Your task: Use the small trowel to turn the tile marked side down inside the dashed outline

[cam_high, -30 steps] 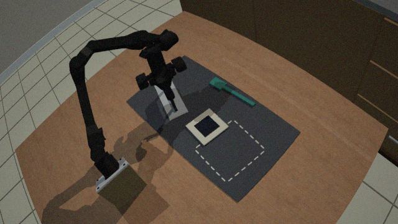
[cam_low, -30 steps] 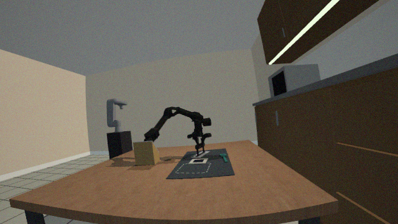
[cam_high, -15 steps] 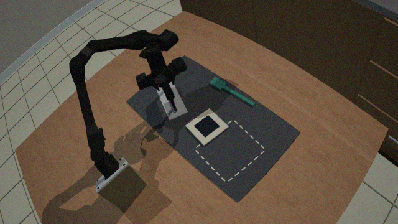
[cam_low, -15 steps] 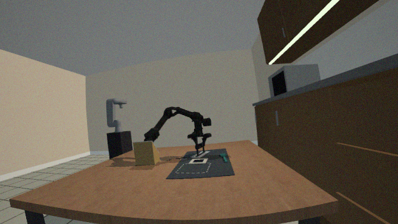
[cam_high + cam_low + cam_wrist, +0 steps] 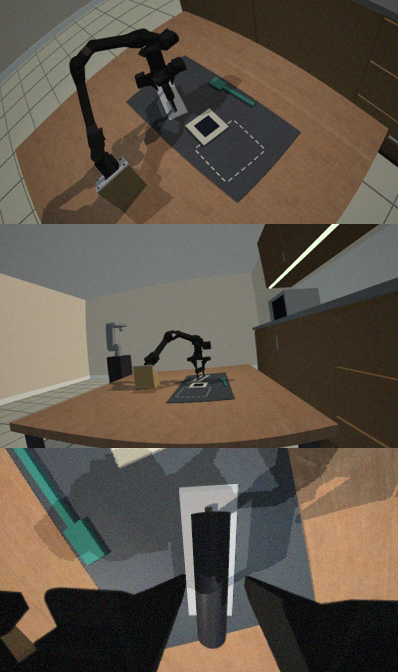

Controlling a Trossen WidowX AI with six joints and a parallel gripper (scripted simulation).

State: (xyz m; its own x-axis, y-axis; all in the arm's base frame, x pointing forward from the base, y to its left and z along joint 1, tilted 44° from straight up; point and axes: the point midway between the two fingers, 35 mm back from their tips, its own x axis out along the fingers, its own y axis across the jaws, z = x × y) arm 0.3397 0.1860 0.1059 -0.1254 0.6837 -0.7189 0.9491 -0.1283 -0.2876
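Right now my gripper tip is 3 cm above the trowel and 2 cm to the left of it. Round my gripper tip: dark mat: 17 cm to the right, 9 cm below, 6 cm ahead; tile: 21 cm to the right, 7 cm below, 3 cm ahead; teal flat tool: 19 cm ahead, 13 cm to the right, 7 cm below.
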